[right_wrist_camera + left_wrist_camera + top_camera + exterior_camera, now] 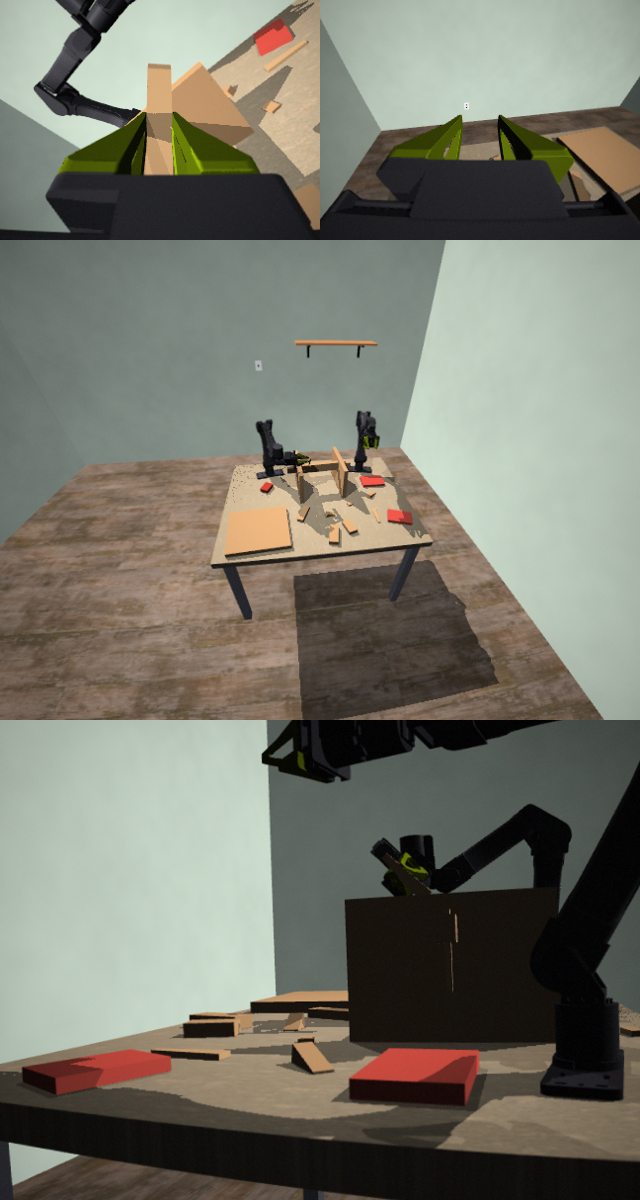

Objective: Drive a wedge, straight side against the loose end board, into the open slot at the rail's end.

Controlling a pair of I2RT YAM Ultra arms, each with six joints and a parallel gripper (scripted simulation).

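The rail is 20 cm behind my left hand, 27 cm to the right of it and 24 cm below it. From my left hand the other things lie so: flat board: 18 cm ahead, 66 cm to the right, 39 cm below.
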